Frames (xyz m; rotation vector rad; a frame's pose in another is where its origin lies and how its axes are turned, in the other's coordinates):
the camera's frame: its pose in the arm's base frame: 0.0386 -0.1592 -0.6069 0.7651 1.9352 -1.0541
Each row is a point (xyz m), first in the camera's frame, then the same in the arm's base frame.
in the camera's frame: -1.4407 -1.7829 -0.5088
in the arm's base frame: -0.8097 -0.7510 1.5010
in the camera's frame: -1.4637 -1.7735 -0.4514
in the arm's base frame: -0.7705 -0.7996 1.4971
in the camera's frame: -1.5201 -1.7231 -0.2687
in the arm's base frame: -0.6383 -0.9424 1.4620
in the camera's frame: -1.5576 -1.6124 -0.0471
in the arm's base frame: -0.4546 -1.0880 1.3736
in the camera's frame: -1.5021 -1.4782 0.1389
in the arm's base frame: -0.3122 -1.1791 1.2090
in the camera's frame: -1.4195 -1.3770 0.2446
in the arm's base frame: -0.2376 -1.2123 1.0621
